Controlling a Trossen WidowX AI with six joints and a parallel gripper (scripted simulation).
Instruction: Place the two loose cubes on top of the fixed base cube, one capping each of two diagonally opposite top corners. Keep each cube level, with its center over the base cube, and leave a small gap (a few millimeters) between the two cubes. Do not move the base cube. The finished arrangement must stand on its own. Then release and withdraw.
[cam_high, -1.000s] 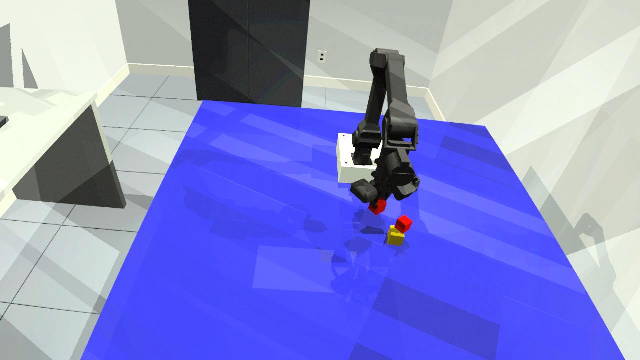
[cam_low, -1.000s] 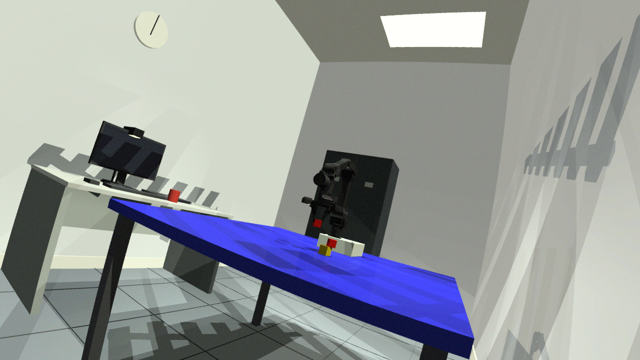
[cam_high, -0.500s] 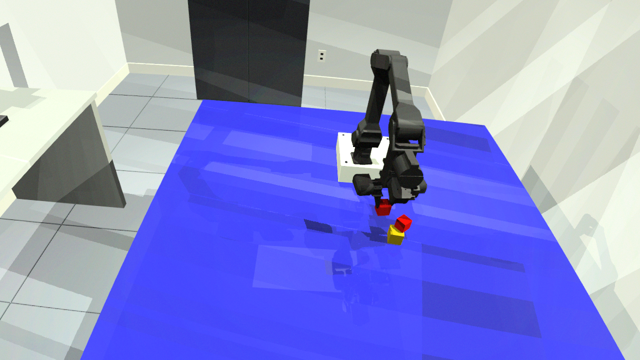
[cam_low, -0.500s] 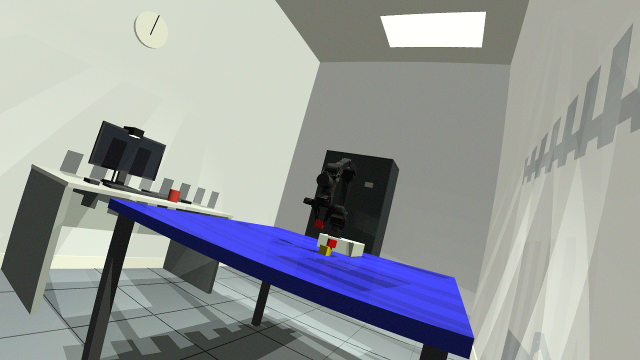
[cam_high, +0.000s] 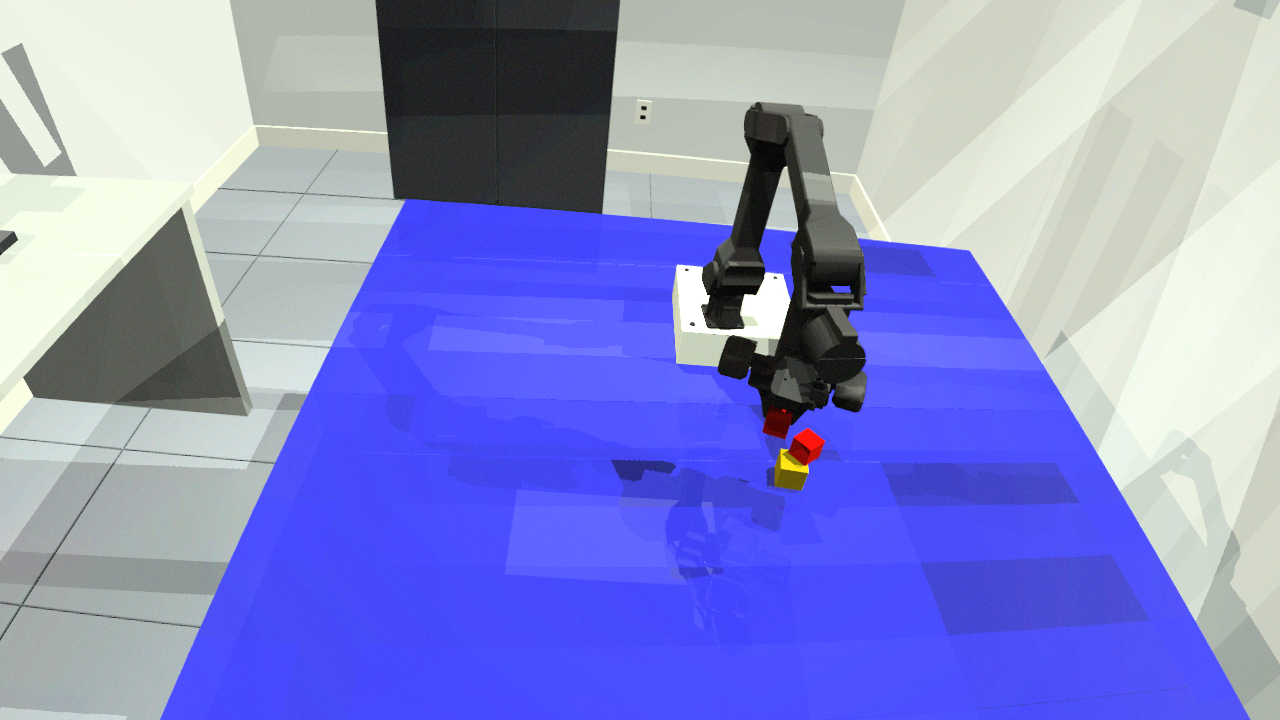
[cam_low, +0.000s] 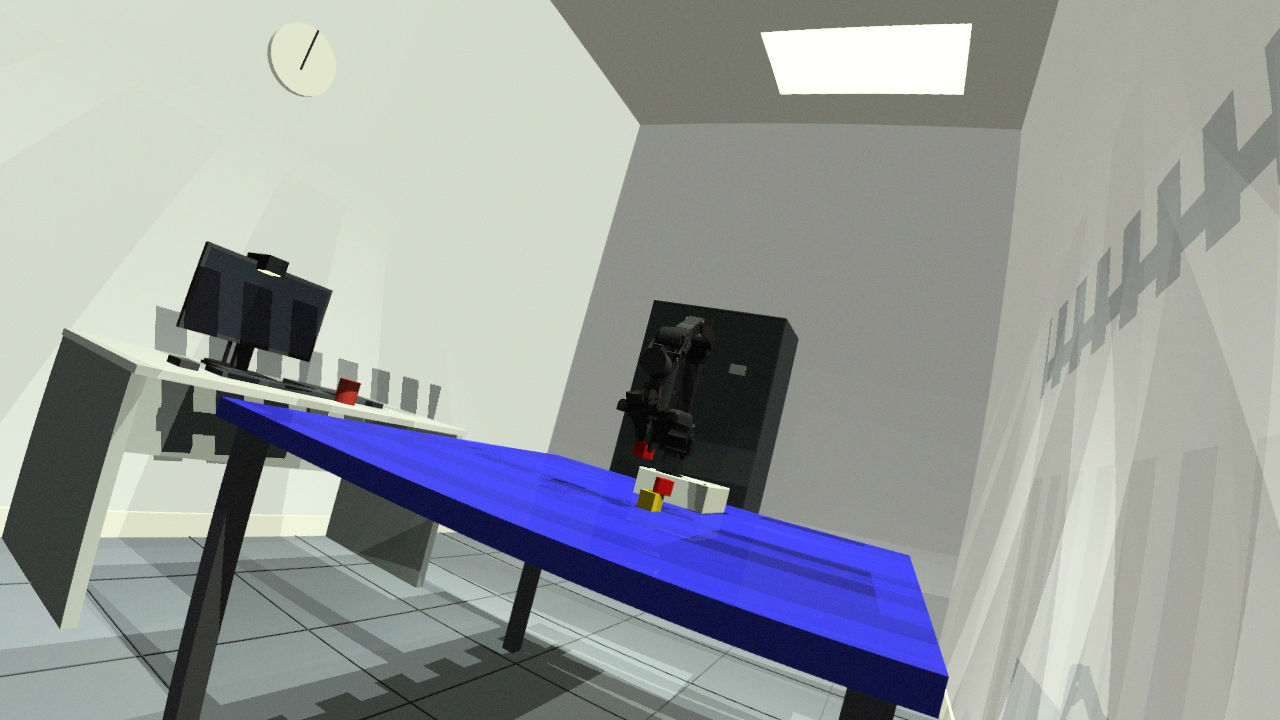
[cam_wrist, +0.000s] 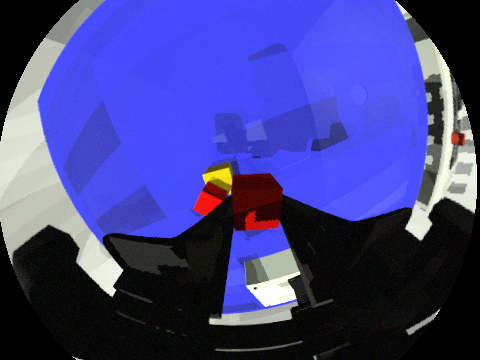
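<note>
My gripper tip is 100 mm above the yellow cube and 40 mm to the right of it.
</note>
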